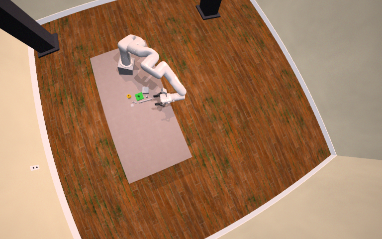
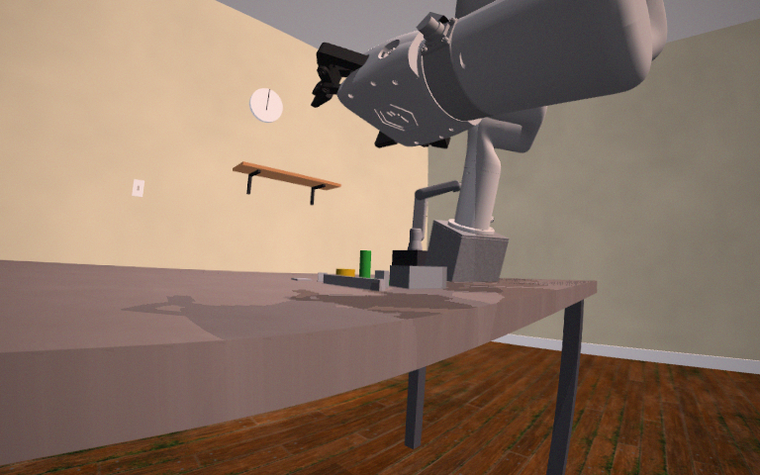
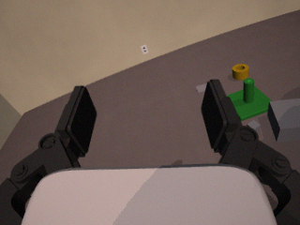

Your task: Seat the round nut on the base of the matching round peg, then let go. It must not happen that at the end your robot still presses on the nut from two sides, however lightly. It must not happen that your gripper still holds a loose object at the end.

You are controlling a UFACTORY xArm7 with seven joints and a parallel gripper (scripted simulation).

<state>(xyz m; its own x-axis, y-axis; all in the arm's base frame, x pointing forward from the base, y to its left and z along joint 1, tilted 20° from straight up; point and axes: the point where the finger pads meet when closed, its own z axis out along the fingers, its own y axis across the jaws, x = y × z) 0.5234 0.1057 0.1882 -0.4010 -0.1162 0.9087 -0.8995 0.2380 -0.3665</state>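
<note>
The small grey square is 270 mm to the right of my hand, 200 mm below it and 110 mm behind it. Also, from my hand: grey bar: 190 mm below, 120 mm to the right, 110 mm behind; then grey block: 210 mm behind, 180 mm below, 80 mm to the right.
</note>
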